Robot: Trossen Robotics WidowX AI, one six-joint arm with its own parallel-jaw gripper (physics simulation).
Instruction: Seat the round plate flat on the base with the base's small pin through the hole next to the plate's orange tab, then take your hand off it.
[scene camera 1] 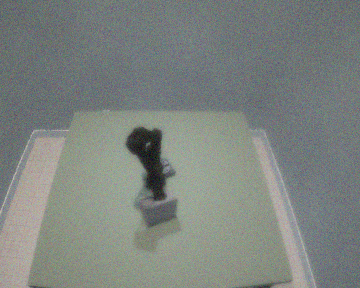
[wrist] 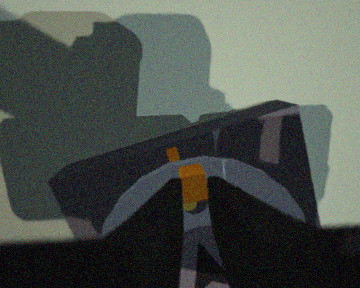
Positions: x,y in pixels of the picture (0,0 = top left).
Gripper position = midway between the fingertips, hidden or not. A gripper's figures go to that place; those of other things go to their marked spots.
Scene:
My gripper (wrist: pixel 194 187) is 0.11 m from the lens. A round plate (wrist: pixel 193 172): 0.11 m from the lens.

